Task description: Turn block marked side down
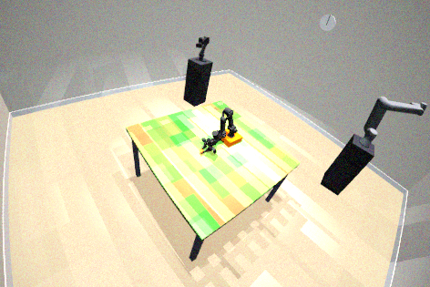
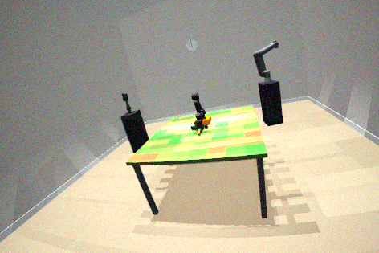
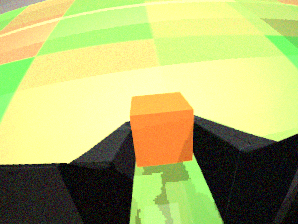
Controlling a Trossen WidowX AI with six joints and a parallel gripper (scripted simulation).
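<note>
Right now the orange block is 10 mm below my gripper tip.
</note>
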